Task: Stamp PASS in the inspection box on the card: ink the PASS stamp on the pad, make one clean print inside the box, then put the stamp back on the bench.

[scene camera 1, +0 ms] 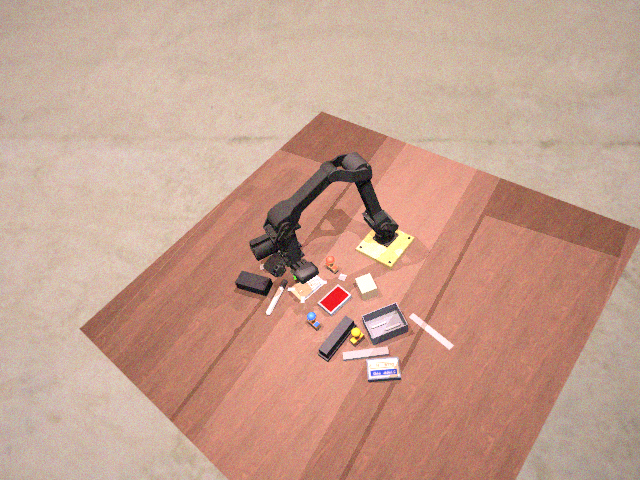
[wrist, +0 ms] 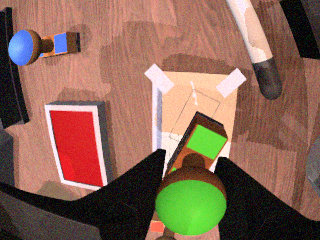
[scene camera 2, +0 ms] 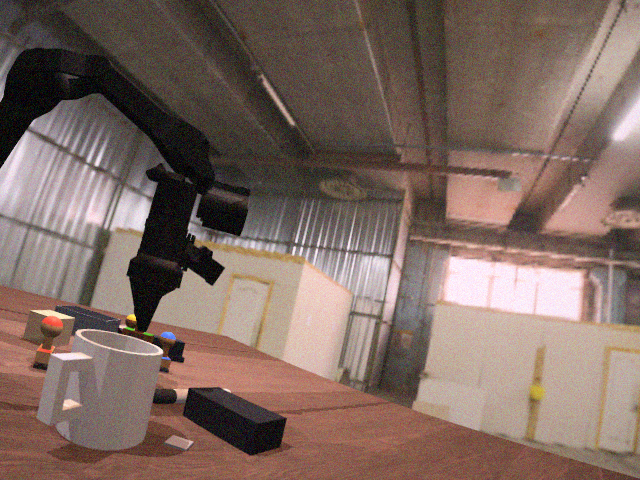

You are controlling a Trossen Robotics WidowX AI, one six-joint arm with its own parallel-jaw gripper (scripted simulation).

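My gripper: scene camera 1 (299, 275), wrist view (191, 161), scene camera 2 (142, 329).
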